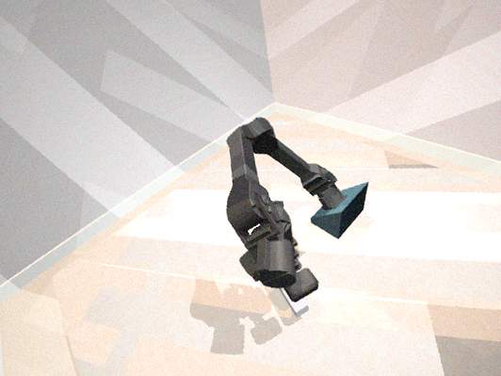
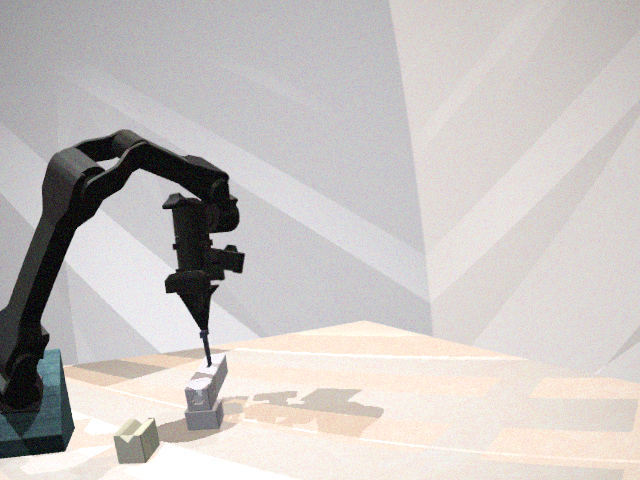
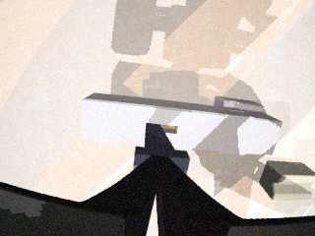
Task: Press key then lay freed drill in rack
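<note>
Right now my gripper tip is 30 mm above the bluish key. The rest, counted from my gripper tip: v-shaped rack 170 mm to the right, 120 mm below, 120 mm behind; then drill 80 mm below, 50 mm to the right, 10 mm behind; then housing block 90 mm below, 30 mm to the right, 10 mm behind.
</note>
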